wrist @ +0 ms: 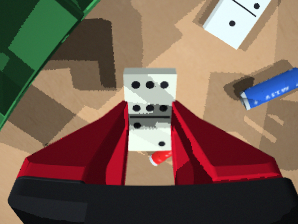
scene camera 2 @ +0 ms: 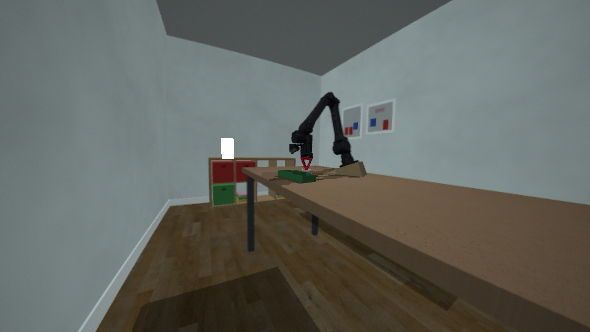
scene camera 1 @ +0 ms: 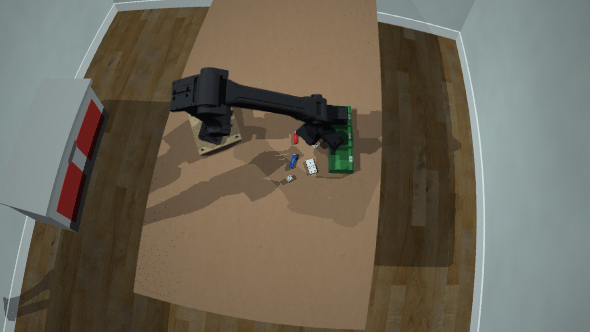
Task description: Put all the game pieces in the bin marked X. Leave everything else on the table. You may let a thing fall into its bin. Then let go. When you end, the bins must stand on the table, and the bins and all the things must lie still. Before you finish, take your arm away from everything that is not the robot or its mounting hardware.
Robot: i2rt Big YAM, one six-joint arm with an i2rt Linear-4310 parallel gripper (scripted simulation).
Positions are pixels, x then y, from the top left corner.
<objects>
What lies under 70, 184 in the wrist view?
My gripper.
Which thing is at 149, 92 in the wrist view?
A white domino.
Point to a green bin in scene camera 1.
339, 162
</objects>
